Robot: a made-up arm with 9 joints. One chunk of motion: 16 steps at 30 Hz.
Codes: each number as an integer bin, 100 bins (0 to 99) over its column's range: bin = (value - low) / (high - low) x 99, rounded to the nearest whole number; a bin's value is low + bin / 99 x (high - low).
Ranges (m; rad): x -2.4..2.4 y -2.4..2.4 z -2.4..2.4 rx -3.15..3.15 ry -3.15..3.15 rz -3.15..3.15
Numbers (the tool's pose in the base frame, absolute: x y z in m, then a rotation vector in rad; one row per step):
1: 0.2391 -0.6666 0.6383 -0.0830 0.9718 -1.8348
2: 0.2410 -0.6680 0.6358 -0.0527 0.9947 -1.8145
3: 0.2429 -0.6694 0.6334 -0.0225 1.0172 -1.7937
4: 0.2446 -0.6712 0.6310 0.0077 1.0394 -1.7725
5: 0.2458 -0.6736 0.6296 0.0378 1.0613 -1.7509
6: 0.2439 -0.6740 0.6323 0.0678 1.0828 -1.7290
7: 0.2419 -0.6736 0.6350 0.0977 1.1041 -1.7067
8: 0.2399 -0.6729 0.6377 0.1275 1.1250 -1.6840
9: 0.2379 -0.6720 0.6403 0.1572 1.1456 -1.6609
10: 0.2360 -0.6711 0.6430 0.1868 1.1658 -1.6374
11: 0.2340 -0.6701 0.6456 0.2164 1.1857 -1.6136
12: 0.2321 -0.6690 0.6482 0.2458 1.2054 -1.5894
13: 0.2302 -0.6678 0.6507 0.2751 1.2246 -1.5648
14: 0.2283 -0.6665 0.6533 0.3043 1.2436 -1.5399
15: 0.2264 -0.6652 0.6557 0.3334 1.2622 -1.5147
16: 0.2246 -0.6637 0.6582 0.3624 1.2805 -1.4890
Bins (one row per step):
1: 54 36 63 48 65 21
2: 54 36 63 49 65 21
3: 55 36 63 49 65 21
4: 55 36 63 50 66 22
5: 55 36 62 50 66 22
6: 55 36 63 51 67 22
7: 54 36 63 51 67 23
8: 54 36 63 52 67 23
9: 54 36 63 52 68 23
10: 54 36 63 52 68 24
11: 54 36 63 53 68 24
12: 54 36 63 53 68 25
13: 54 36 63 54 69 25
14: 54 36 63 54 69 25
15: 54 36 63 55 69 26
16: 54 36 63 55 70 26

